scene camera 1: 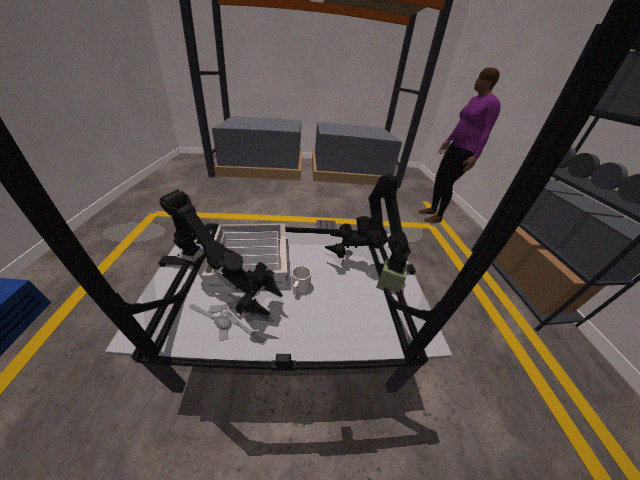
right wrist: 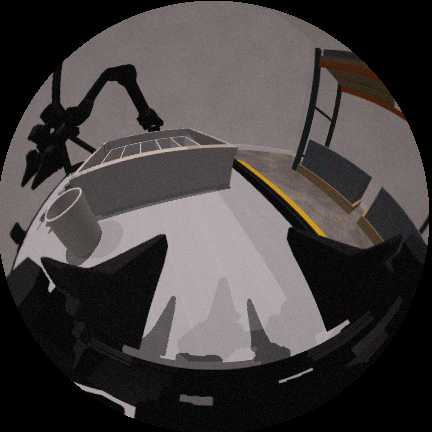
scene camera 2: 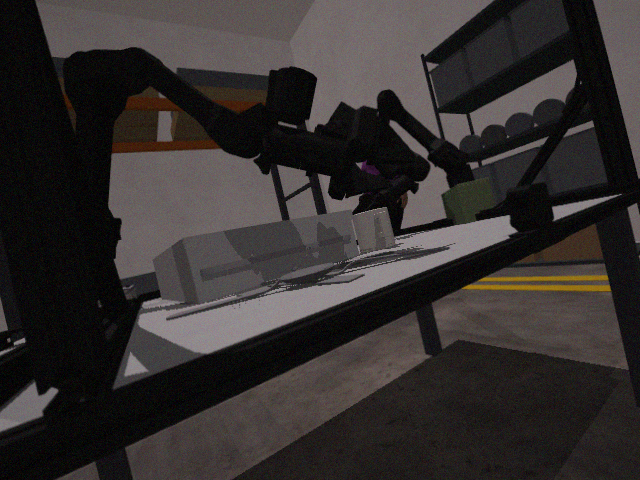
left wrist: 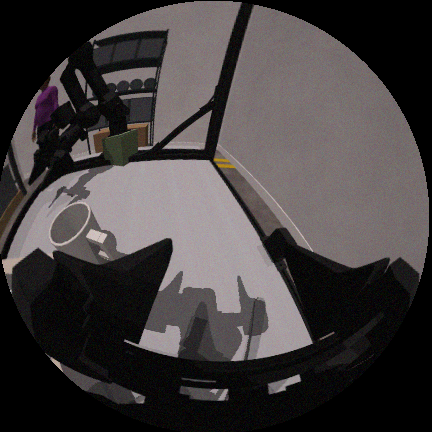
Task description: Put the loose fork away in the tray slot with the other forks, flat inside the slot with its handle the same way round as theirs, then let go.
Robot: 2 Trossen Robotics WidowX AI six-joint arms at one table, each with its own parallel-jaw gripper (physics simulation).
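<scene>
Several pale utensils lie crossed in a pile point(scene camera 1: 222, 322) point(scene camera 2: 307, 273) in front of the tray; which one is the loose fork I cannot tell. The divided tray point(scene camera 1: 283, 253) point(scene camera 2: 206, 253) point(right wrist: 167, 175) stands behind them; the forks inside are too faint to make out. My left gripper point(scene camera 1: 275, 304) point(left wrist: 230, 247) point(right wrist: 26, 187) is open and empty, above the table to the right of most of the pile and in front of the tray. My right gripper point(scene camera 1: 333, 252) point(right wrist: 228, 237) is open and empty, right of the tray. In scene camera 2 the dark grippers overlap.
A mug point(scene camera 1: 302, 279) point(scene camera 2: 373, 229) point(left wrist: 75, 245) point(right wrist: 75, 227) stands right of the tray in scene camera 1, near my left gripper. A green block point(scene camera 1: 391, 276) point(scene camera 2: 467, 200) point(left wrist: 120, 147) is by the right frame rail. A person point(scene camera 1: 475, 121) stands behind the table.
</scene>
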